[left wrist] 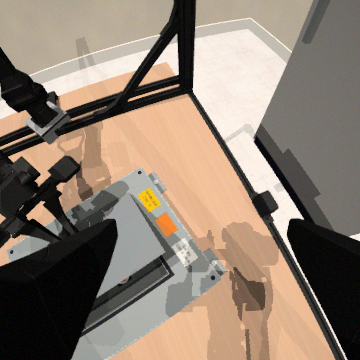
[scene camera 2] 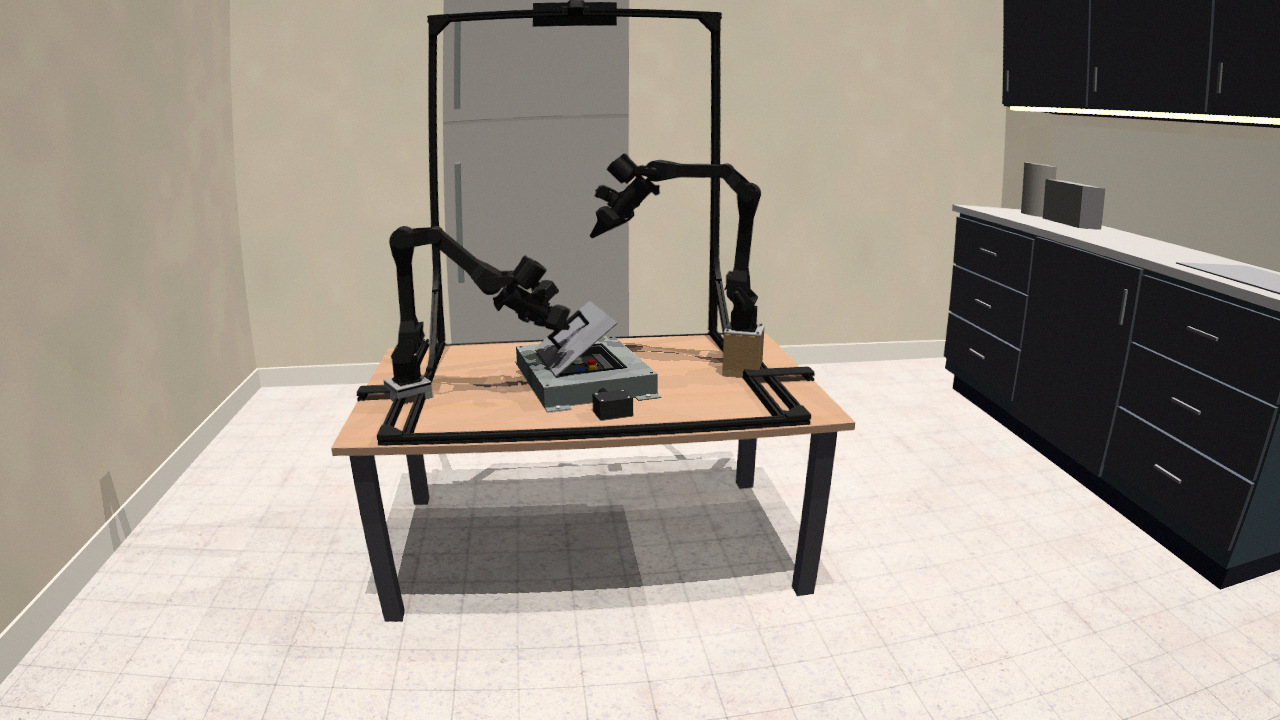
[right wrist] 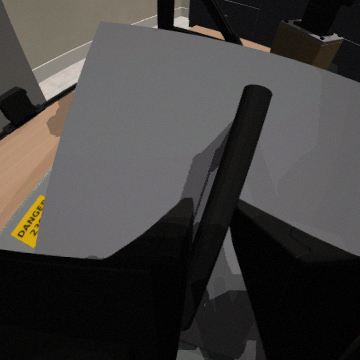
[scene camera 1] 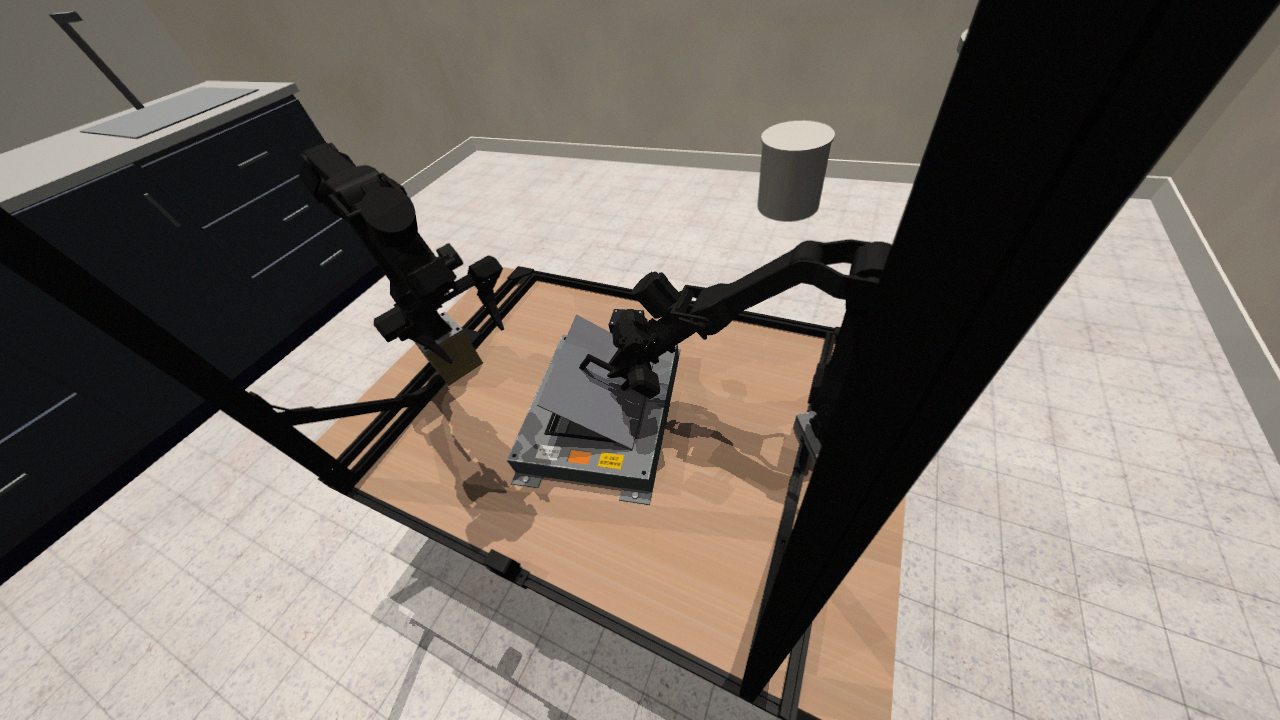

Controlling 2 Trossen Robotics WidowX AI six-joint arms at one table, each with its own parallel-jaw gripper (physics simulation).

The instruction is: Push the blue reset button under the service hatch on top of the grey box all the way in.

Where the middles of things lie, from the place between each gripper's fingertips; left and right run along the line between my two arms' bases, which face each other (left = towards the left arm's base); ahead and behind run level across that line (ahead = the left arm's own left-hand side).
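Scene:
The service hatch [scene camera 1: 578, 389] is 250 mm below my left hand, 160 mm ahead of it and 90 mm to the right of it.
The service hatch is 20 mm to the left of my right hand and 30 mm below it; going by its middle, the service hatch is nearer to my right hand than to my left hand.

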